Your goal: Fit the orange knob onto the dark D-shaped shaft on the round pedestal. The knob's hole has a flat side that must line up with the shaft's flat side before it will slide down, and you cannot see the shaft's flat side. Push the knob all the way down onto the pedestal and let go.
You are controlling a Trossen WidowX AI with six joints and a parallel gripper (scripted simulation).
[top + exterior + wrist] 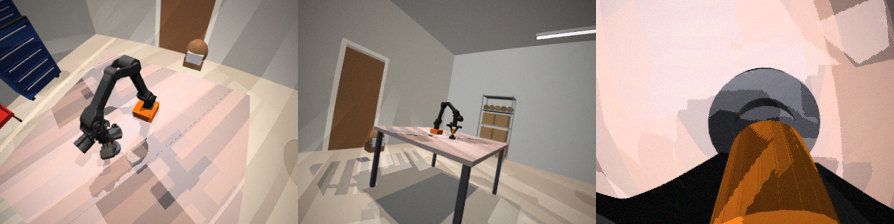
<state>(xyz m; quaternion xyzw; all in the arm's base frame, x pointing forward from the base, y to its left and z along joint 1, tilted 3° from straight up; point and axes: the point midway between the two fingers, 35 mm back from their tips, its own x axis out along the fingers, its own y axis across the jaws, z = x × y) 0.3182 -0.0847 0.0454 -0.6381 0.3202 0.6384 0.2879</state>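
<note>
Now: gripper tip 2 cm below the orange knob. Round my gripper tip: round pedestal (4 cm below).
</note>
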